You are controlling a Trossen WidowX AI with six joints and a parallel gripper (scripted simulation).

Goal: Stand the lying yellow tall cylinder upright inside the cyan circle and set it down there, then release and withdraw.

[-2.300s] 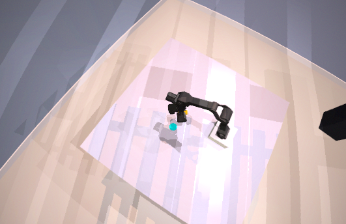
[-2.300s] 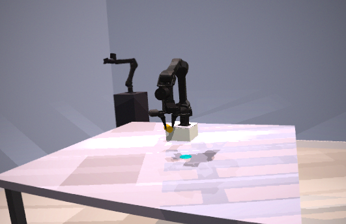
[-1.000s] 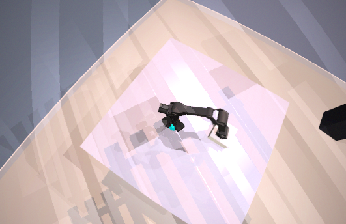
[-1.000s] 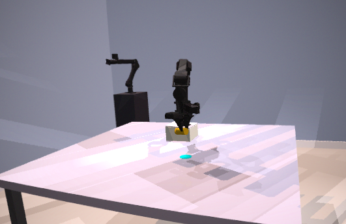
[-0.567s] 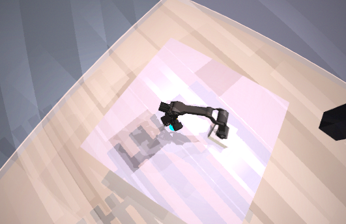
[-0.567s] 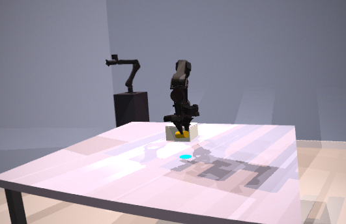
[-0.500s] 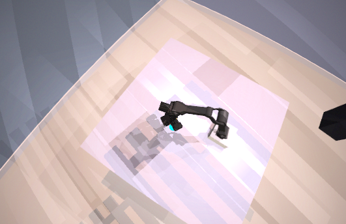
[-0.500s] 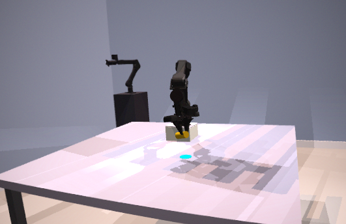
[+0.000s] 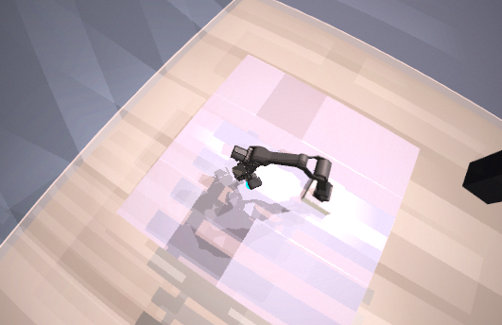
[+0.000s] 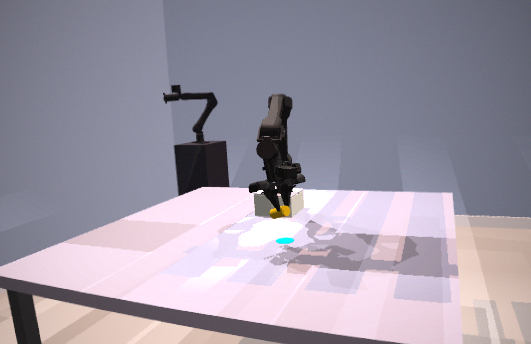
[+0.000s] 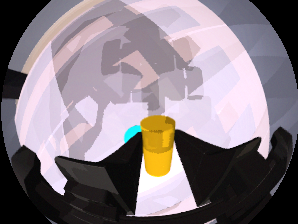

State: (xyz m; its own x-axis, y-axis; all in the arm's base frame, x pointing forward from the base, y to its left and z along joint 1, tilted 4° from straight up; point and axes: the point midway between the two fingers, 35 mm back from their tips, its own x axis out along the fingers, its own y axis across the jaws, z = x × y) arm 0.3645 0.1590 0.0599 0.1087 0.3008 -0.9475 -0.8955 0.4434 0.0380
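My gripper tip is now 40 mm past the cyan circle, 20 mm to the left of it and 110 mm above it. Round my gripper tip: yellow cylinder 10 mm behind, 20 mm to the right, 10 mm below.
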